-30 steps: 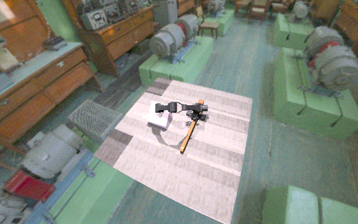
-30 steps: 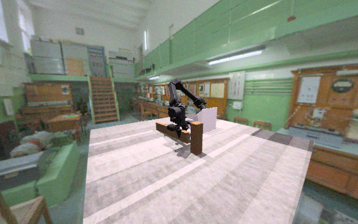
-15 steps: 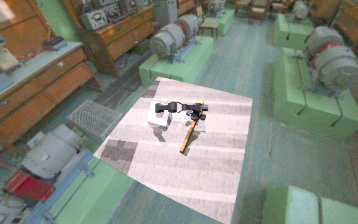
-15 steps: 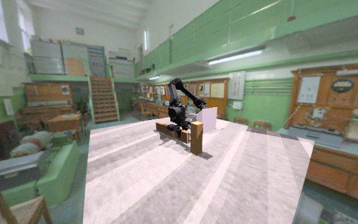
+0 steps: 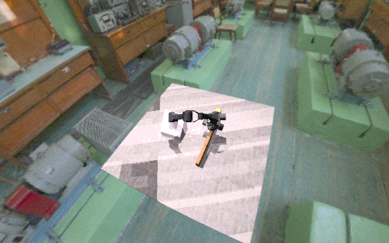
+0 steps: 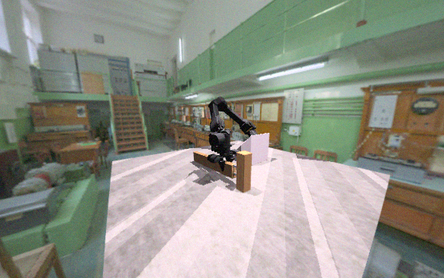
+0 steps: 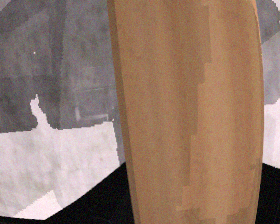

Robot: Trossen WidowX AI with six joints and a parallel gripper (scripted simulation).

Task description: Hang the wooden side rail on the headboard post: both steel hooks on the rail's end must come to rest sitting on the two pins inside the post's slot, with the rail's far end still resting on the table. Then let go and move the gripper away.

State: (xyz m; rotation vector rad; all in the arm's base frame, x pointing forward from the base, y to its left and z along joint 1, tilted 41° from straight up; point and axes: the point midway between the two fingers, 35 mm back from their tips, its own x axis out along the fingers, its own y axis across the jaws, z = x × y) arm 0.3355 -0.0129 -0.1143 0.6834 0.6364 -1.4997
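My gripper tip is 1 cm short of the wooden headboard post, 14 cm to the right of it and 4 cm below it.
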